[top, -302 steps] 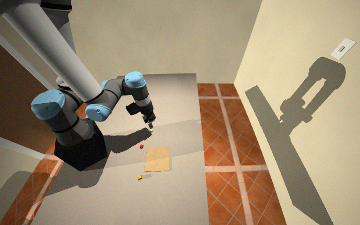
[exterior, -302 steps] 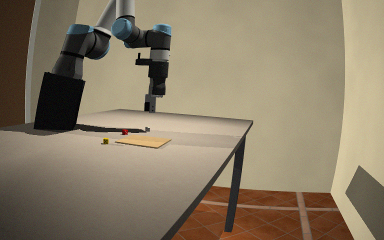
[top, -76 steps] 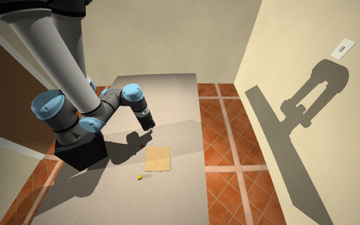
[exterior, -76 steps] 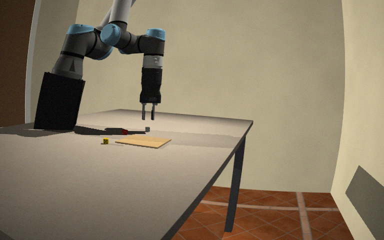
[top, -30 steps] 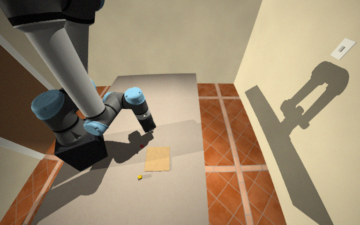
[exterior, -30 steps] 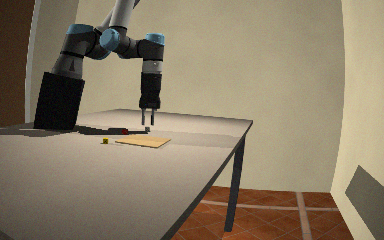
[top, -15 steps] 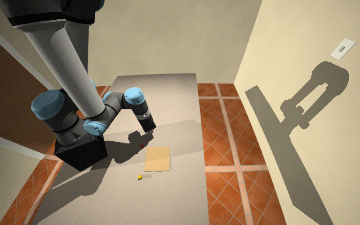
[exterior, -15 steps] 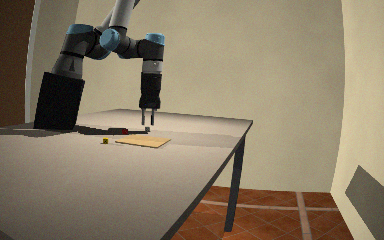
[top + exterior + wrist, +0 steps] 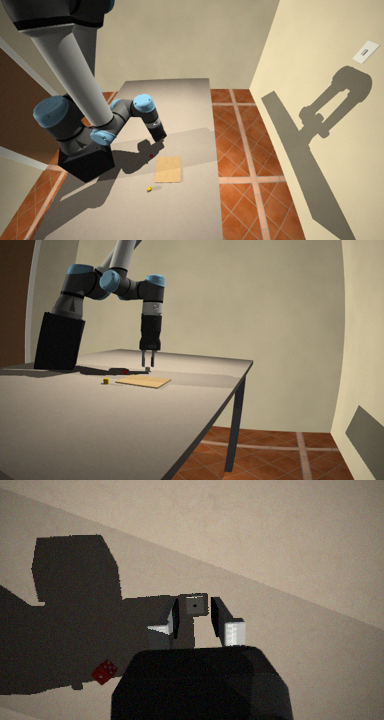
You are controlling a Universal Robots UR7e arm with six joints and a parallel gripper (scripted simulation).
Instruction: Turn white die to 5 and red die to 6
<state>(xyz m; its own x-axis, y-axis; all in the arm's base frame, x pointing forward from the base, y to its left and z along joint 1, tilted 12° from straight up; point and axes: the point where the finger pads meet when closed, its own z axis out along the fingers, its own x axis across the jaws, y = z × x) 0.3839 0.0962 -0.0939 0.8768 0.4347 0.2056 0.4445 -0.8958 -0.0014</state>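
Right now the white die is 3 cm below my hand. Also, from my hand: yellow die 5 cm behind, 28 cm to the right, 3 cm below; then red die 6 cm behind, 10 cm to the right, 3 cm below; then tan mat 4 cm ahead, 18 cm to the right, 3 cm below.
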